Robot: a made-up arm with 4 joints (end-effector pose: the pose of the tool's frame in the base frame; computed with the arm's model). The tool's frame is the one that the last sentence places. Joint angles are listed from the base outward.
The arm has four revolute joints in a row. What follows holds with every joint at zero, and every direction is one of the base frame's.
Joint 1 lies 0.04 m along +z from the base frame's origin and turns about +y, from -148.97 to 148.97 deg.
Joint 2 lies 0.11 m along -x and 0.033 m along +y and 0.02 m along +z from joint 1 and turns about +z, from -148.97 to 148.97 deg.
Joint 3 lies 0.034 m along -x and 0.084 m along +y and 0.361 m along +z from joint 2 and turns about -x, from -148.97 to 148.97 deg.
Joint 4 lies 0.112 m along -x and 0.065 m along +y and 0.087 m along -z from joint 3 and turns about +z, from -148.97 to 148.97 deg.
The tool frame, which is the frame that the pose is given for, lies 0.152 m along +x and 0.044 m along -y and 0.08 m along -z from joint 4; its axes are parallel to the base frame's.
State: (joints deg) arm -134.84 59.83 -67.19 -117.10
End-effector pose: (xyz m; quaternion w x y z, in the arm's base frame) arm 0.1095 -0.0772 -0.4529 0.7914 0.3743 -0.4627 -0.1396
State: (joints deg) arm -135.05 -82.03 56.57 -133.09
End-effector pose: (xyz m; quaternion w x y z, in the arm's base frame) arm -0.0631 0.3034 -0.3242 0.2903 -0.6123 -0.1674 0.7161
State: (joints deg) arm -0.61 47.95 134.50 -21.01
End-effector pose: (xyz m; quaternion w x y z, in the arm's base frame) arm -0.1187 0.0091 0.5586 0.3733 -0.7607 -0.5241 0.0860
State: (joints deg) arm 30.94 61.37 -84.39 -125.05
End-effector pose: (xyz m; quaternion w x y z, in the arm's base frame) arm -0.2209 -0.0851 0.5579 0.4277 -0.1405 0.8142 -0.3666
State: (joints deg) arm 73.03 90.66 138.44 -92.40
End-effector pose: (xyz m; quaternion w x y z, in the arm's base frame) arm 0.4957 -0.1637 0.3424 0.8412 0.0169 -0.5401 -0.0192
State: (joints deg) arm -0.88 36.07 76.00 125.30
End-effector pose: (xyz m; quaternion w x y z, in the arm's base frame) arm -0.2566 -0.1047 0.1686 0.1309 -0.4442 0.4314 0.7742
